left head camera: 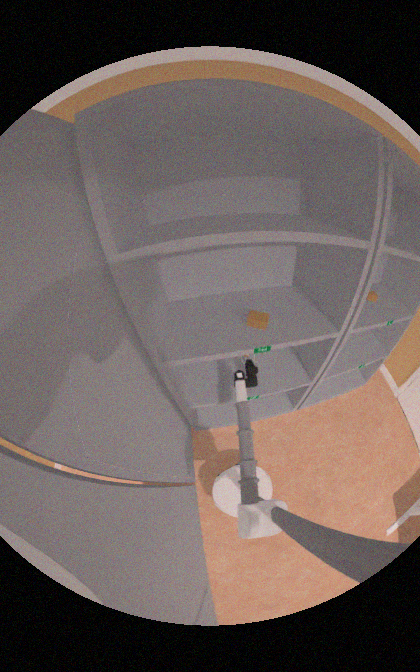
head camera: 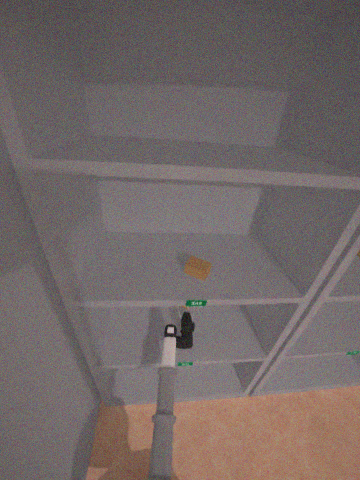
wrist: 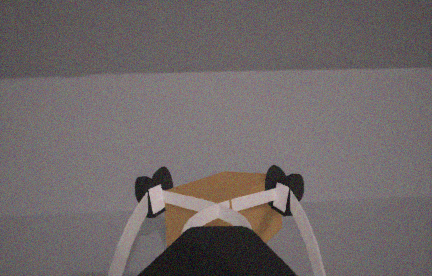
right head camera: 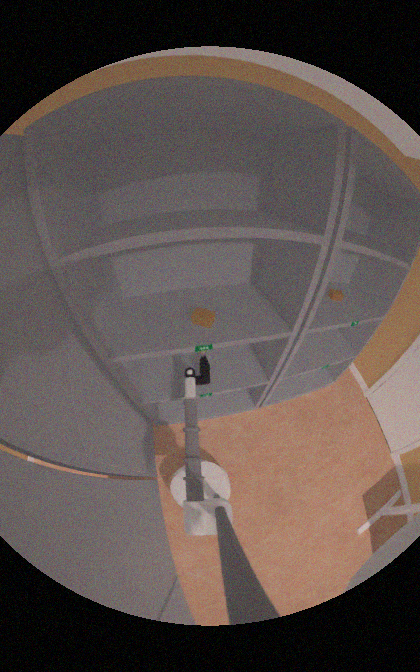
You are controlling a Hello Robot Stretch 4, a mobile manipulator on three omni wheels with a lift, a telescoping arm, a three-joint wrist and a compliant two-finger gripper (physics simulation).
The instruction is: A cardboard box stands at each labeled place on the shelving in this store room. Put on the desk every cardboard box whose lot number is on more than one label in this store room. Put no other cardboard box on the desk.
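Places are measured from the robot's base along level axes (x ahead, y left, z up), in millimetres.
Where they show: gripper, between the fingertips: [wrist: 218,182].
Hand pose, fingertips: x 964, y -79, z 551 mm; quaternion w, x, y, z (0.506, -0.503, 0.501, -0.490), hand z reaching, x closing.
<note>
Each offset is from my fingertips to the centre of the thing. "spot": to the spot under its first point.
My gripper [wrist: 218,182] [head camera: 183,309] [left head camera: 246,357] [right head camera: 203,354] reaches into the bay under a shelf board. In the wrist view its fingers are shut on a cardboard box @(dx -22, dy -8, dz -20 mm) [wrist: 225,181], one fingertip at each side; its lower part is hidden by the gripper body. Another cardboard box @(dx -239, dy -12, dz +437 mm) [head camera: 198,268] [left head camera: 258,320] [right head camera: 203,317] sits on the shelf above, behind a green label @(spot: dx -385, dy -6, dz +395 mm) [head camera: 196,303] [left head camera: 262,349] [right head camera: 204,348]. A further cardboard box [left head camera: 372,296] [right head camera: 336,294] sits in the bay to the right. The lot numbers are too blurred to read.
The shelf board's front edge [head camera: 125,303] runs just above the gripper. An upright [head camera: 320,280] divides the bays at the right. A lower green label @(spot: dx -385, dy -6, dz -64 mm) [head camera: 185,364] is below the arm. A large grey panel [left head camera: 115,415] stands close on the left. White legs [right head camera: 400,510] show at the right.
</note>
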